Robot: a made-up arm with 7 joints.
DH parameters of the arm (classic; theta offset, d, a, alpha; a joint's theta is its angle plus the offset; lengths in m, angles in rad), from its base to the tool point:
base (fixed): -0.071 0 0 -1.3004
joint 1: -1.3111 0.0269 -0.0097 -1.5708
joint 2: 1.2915 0 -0.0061 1.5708
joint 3: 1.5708 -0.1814 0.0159 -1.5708
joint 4: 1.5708 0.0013 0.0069 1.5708
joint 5: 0 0.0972 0 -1.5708
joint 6: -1.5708 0 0.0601 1.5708
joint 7: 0 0 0 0
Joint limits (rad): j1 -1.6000..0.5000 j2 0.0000..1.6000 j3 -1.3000..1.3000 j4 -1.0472..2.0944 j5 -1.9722..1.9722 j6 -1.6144..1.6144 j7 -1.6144..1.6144
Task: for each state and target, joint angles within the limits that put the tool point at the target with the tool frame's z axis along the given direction. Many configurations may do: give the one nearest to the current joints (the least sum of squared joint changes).
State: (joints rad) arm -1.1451 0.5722 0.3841 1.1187 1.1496 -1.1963 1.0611
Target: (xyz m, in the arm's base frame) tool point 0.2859 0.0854 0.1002 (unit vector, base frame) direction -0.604 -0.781 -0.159
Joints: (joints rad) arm -1.6000 0.6208 0.3289 0.7913 0.9670 -0.8374 1.0611
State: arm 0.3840 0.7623 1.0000 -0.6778 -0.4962 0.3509 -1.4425
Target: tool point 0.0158 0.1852 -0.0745 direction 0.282 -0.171 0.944
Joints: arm 0.5000 0.4596 1.0999 -0.8443 -0.7581 0.7270 -1.4425
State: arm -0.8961 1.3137 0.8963 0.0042 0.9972 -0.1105 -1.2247
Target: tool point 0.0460 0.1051 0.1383 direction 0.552 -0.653 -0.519
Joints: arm -1.0234 1.4372 0.7770 -0.7120 0.8945 -0.1032 -1.2247
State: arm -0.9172 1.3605 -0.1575 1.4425 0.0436 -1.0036 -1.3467
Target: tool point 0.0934 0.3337 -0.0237 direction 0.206 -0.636 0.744
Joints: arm -0.7200 1.3557 0.3051 1.8476 -0.3889 -1.0002 -1.3467
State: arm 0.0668 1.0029 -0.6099 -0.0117 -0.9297 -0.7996 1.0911
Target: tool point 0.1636 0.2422 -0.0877 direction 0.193 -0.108 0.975
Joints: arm -0.1848 1.4211 -0.4029 0.3022 -1.3972 -0.3279 1.0911
